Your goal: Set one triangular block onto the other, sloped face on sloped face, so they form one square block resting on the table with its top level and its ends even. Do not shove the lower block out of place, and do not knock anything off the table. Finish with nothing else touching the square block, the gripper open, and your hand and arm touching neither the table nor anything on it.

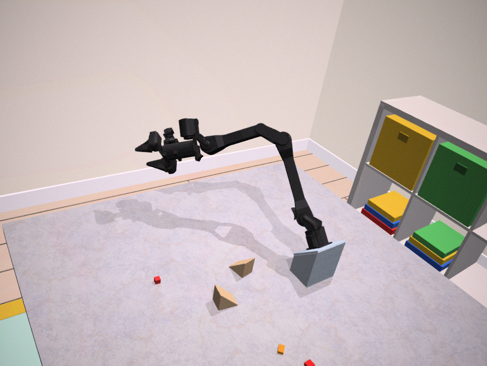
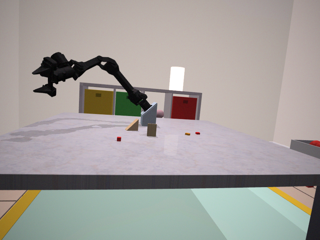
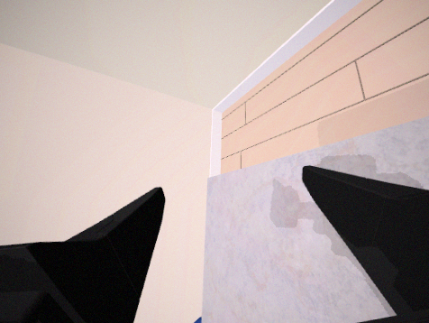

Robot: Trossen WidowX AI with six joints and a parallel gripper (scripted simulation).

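My gripper tip is 540 mm to the right of the block and 200 mm above it. Also, from my gripper tip: orange cube: 40 mm behind, 760 mm to the left, 210 mm below.
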